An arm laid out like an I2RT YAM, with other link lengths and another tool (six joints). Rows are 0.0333 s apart.
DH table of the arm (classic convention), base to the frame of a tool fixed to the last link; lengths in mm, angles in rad. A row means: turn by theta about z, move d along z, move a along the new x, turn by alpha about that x. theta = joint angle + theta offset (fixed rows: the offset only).
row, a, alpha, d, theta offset
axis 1, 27.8, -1.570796, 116.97, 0
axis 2, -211.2, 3.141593, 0, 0
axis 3, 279.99, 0, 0, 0.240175
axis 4, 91.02, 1.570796, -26.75, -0.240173
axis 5, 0, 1.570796, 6.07, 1.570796
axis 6, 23.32, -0.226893, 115.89, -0.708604
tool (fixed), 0, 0, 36.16, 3.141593
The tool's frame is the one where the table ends.
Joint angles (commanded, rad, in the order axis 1, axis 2, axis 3, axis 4, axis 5, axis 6), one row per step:
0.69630, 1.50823, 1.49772, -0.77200, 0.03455, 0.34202
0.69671, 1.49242, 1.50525, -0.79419, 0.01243, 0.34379
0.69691, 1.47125, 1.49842, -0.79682, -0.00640, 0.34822
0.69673, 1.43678, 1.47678, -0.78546, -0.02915, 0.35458
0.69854, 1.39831, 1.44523, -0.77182, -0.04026, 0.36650
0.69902, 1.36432, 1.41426, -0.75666, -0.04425, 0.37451
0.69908, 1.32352, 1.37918, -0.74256, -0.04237, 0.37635
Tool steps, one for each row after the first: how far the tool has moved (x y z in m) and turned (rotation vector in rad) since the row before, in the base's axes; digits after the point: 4 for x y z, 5 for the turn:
-0.0055, -0.0001, 0.0058, 0.01368, 0.00989, 0.01486
-0.0043, 0.0002, 0.0051, 0.02006, 0.00150, 0.01054
-0.0051, 0.0001, 0.0063, 0.03098, -0.00547, 0.01198
-0.0056, -0.0014, 0.0039, 0.02542, -0.00498, 0.00206
-0.0039, -0.0022, 0.0025, 0.01811, -0.00809, -0.00176
-0.0042, -0.0039, 0.0032, 0.01286, -0.01498, -0.00256

